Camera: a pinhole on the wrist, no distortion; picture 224 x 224 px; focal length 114.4 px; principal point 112.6 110.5 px. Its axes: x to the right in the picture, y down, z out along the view. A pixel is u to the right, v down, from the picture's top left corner.
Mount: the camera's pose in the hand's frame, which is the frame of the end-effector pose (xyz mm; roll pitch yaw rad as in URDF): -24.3 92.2 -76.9 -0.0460 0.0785 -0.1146
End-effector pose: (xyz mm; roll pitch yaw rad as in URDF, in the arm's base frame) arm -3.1 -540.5 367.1 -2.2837 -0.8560 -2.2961
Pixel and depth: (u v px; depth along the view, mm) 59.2 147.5 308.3
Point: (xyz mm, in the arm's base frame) -80.1 -681.6 58.7
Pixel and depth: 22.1 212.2 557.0
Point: -298.3 -786.6 -438.9
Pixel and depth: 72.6 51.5 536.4
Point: 320.5 -867.6 81.3
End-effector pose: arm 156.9 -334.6 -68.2 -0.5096 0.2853 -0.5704
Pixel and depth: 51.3 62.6 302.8
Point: 129.4 -180.2 186.3
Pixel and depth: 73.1 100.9 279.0
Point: 207.5 -152.0 93.0
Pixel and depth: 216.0 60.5 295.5
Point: 434.6 -453.1 56.8
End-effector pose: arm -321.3 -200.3 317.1 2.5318 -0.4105 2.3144
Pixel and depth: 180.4 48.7 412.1
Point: -504.7 102.3 89.5
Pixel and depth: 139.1 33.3 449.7
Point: -452.2 13.2 -40.4
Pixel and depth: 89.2 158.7 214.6
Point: -121.6 -66.4 301.2
